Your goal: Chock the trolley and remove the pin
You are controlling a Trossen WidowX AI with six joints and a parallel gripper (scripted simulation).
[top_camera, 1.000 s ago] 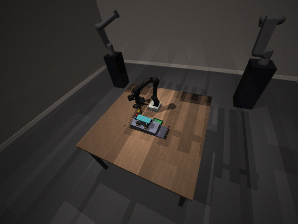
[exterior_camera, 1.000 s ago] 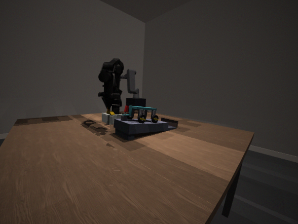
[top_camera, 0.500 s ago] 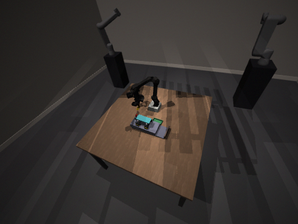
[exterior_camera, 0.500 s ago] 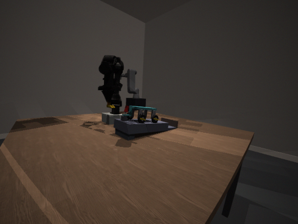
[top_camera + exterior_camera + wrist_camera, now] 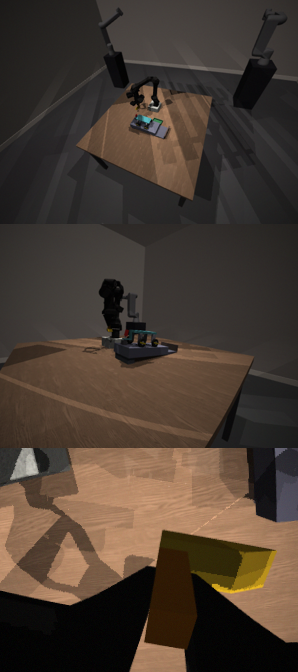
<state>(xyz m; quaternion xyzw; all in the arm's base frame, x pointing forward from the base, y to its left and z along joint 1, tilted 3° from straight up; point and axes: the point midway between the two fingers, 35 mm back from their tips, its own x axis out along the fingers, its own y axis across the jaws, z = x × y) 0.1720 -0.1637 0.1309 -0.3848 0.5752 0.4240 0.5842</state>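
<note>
Right now my gripper tip is 2 cm short of the yellow chock and 1 cm above it. Round my gripper tip: red-headed stop pin: 14 cm ahead, 5 cm below, 2 cm to the left; then teal trolley: 17 cm ahead, 13 cm to the left, 6 cm below; then grey ramp: 17 cm ahead, 14 cm to the left, 13 cm below.
</note>
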